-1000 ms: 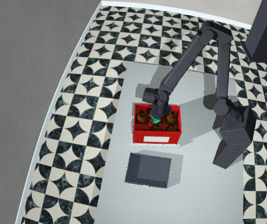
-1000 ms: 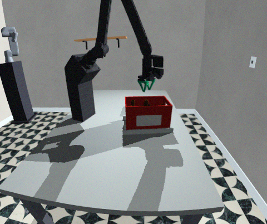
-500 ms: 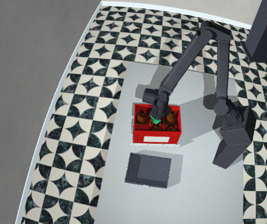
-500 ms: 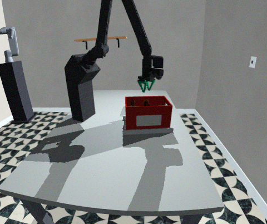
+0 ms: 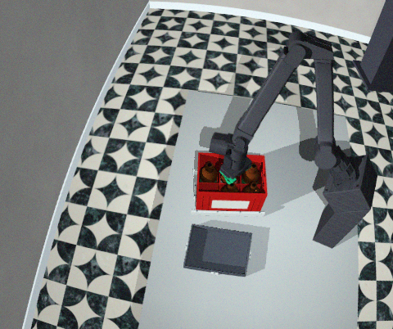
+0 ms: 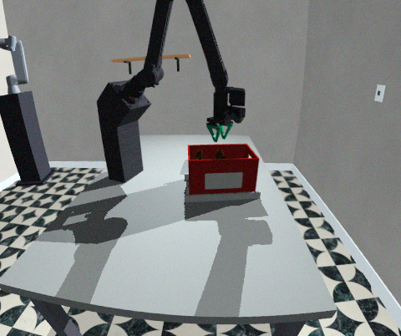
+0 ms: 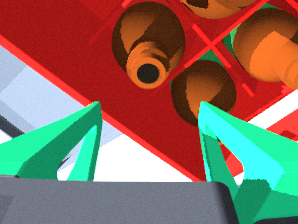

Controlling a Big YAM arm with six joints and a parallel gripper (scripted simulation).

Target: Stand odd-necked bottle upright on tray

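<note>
The crate lies 40 mm to the right of my hand and 130 mm below it. From my hand the other things lie so: dark grey tray (60 mm ahead, 220 mm to the left, 200 mm below); then glass bottle (90 mm to the right, 130 mm below).
</note>
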